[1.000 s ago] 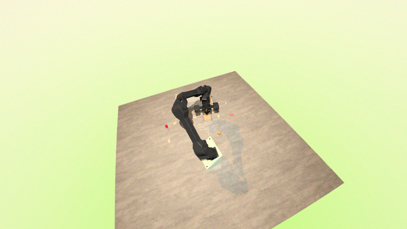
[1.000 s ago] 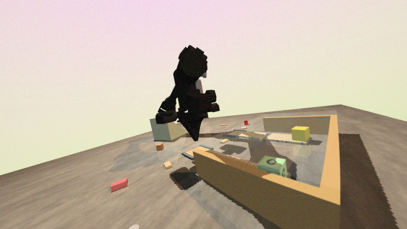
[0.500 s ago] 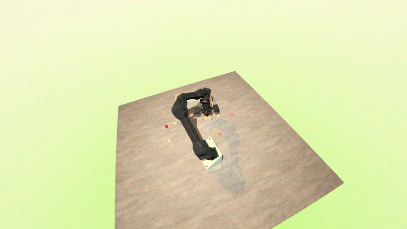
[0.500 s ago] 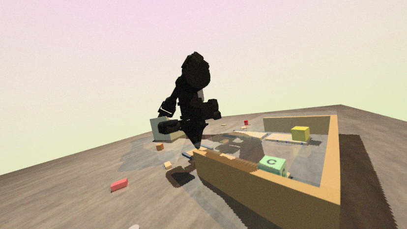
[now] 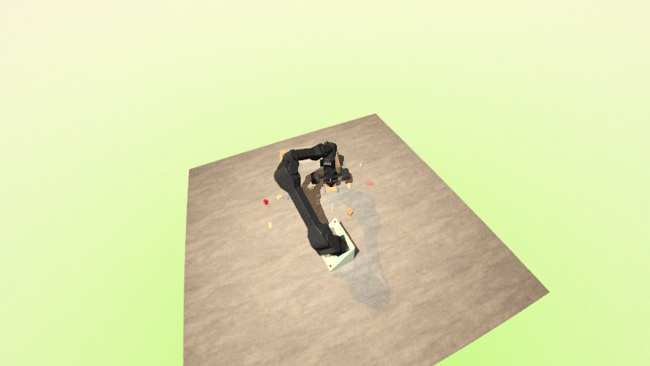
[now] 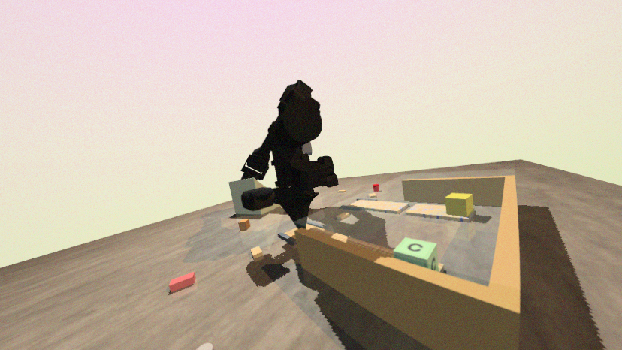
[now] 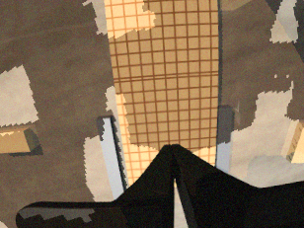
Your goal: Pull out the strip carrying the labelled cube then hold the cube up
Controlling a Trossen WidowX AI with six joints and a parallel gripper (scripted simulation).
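Now: the orange gridded strip 100 mm ahead of my gripper tip and 20 mm to the right of it. Also, from my gripper tip: green labelled cube: 210 mm ahead, 50 mm to the right, 10 mm above.
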